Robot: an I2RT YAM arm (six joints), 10 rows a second.
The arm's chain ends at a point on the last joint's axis. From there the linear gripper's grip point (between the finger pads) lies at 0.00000 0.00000 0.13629 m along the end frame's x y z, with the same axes.
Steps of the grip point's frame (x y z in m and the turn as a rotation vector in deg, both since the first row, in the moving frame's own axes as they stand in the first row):
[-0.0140, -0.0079, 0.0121, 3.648, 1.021, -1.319]
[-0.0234, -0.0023, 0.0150, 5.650, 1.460, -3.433]
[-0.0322, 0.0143, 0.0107, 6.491, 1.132, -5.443]
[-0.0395, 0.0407, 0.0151, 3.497, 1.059, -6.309]
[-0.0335, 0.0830, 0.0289, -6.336, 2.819, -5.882]
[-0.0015, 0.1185, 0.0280, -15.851, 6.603, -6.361]
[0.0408, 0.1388, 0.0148, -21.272, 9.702, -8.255]
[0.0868, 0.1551, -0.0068, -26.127, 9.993, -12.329]
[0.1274, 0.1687, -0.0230, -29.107, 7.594, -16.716]
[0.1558, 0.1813, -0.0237, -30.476, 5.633, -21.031]
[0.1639, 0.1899, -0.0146, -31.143, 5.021, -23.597]
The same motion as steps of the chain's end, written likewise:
[-0.0163, 0.0008, 0.0124, 3.648, 1.021, -1.319]
[-0.0265, 0.0112, 0.0157, 5.650, 1.460, -3.433]
[-0.0342, 0.0298, 0.0116, 6.491, 1.132, -5.443]
[-0.0416, 0.0491, 0.0154, 3.497, 1.059, -6.309]
[-0.0409, 0.0683, 0.0299, -6.336, 2.819, -5.882]
[-0.0190, 0.0823, 0.0341, -15.851, 6.603, -6.361]
[0.0148, 0.0914, 0.0260, -21.272, 9.702, -8.255]
[0.0576, 0.0984, 0.0091, -26.127, 9.993, -12.329]
[0.1006, 0.1061, -0.0048, -29.107, 7.594, -16.716]
[0.1305, 0.1162, -0.0045, -30.476, 5.633, -21.031]
[0.1382, 0.1239, 0.0053, -31.143, 5.021, -23.597]

